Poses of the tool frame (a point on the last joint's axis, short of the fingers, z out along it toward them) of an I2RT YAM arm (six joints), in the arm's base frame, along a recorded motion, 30 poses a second.
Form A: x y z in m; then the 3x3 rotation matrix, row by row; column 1 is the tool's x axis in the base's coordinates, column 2 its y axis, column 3 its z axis. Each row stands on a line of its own.
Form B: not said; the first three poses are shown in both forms.
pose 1, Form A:
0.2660 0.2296 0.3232
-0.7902 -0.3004 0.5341
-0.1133 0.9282 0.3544
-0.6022 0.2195 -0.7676
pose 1, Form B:
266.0 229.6 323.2
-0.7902 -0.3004 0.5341
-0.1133 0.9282 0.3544
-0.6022 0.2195 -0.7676

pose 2, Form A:
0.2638 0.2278 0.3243
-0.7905 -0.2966 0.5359
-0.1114 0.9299 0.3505
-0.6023 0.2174 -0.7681
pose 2, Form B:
263.8 227.8 324.3
-0.7905 -0.2966 0.5359
-0.1114 0.9299 0.3505
-0.6023 0.2174 -0.7681

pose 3, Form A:
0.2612 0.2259 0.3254
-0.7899 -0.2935 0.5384
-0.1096 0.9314 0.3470
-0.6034 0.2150 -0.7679
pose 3, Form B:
261.2 225.9 325.4
-0.7899 -0.2935 0.5384
-0.1096 0.9314 0.3470
-0.6034 0.2150 -0.7679

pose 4, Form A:
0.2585 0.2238 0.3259
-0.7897 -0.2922 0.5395
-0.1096 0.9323 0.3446
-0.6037 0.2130 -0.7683
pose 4, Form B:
258.5 223.8 325.9
-0.7897 -0.2922 0.5395
-0.1096 0.9323 0.3446
-0.6037 0.2130 -0.7683

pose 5, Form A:
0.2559 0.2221 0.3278
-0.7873 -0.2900 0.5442
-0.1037 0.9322 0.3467
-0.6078 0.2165 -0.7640
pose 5, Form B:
255.9 222.1 327.8
-0.7873 -0.2900 0.5442
-0.1037 0.9322 0.3467
-0.6078 0.2165 -0.7640

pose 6, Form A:
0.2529 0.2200 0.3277
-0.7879 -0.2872 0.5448
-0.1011 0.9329 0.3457
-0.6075 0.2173 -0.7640
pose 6, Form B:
252.9 220.0 327.7
-0.7879 -0.2872 0.5448
-0.1011 0.9329 0.3457
-0.6075 0.2173 -0.7640

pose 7, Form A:
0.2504 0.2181 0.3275
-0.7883 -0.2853 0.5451
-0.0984 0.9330 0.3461
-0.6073 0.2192 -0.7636
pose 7, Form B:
250.4 218.1 327.5
-0.7883 -0.2853 0.5451
-0.0984 0.9330 0.3461
-0.6073 0.2192 -0.7636

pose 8, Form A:
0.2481 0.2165 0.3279
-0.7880 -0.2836 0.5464
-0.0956 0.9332 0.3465
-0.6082 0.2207 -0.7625
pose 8, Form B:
248.1 216.5 327.9
-0.7880 -0.2836 0.5464
-0.0956 0.9332 0.3465
-0.6082 0.2207 -0.7625

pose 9, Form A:
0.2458 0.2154 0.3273
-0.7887 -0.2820 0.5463
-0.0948 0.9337 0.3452
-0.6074 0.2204 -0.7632
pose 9, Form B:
245.8 215.4 327.3
-0.7887 -0.2820 0.5463
-0.0948 0.9337 0.3452
-0.6074 0.2204 -0.7632

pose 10, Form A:
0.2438 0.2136 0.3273
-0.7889 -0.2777 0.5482
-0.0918 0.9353 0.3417
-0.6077 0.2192 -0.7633
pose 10, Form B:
243.8 213.6 327.3
-0.7889 -0.2777 0.5482
-0.0918 0.9353 0.3417
-0.6077 0.2192 -0.7633

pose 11, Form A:
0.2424 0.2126 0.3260
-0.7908 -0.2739 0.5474
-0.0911 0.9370 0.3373
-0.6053 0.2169 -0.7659
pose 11, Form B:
242.4 212.6 326.0
-0.7908 -0.2739 0.5474
-0.0911 0.9370 0.3373
-0.6053 0.2169 -0.7659

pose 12, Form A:
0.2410 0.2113 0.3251
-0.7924 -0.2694 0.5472
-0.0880 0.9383 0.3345
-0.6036 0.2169 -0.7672
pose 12, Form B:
241.0 211.3 325.1
-0.7924 -0.2694 0.5472
-0.0880 0.9383 0.3345
-0.6036 0.2169 -0.7672

